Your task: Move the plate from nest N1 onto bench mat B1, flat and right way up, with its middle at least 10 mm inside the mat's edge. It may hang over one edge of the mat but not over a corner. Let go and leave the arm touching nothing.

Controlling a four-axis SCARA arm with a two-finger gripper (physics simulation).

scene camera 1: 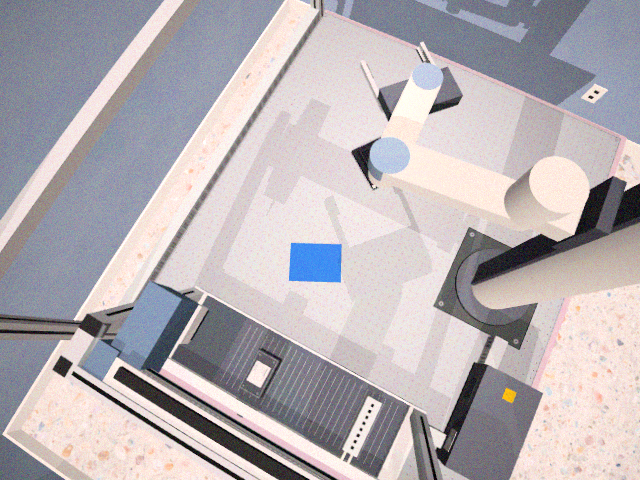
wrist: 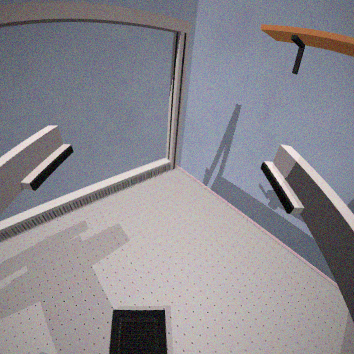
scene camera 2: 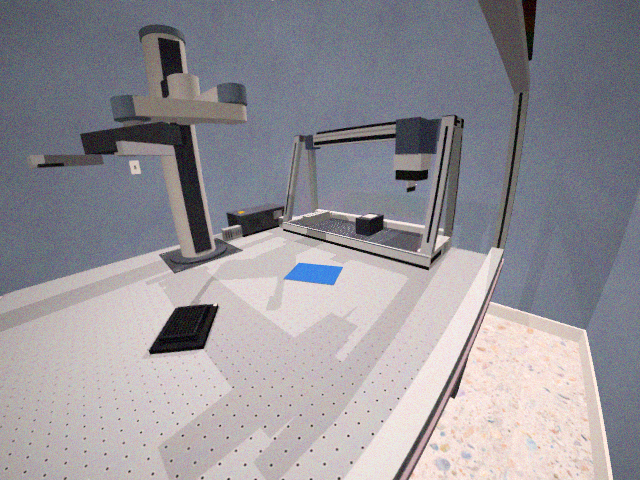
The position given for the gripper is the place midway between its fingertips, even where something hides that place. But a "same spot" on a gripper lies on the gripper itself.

gripper: scene camera 1; wrist; scene camera 2 72,155
same spot on gripper: (wrist: 300,189) = (scene camera 1: 425,56)
same spot on bench mat B1: (scene camera 2: 323,274) = (scene camera 1: 305,260)
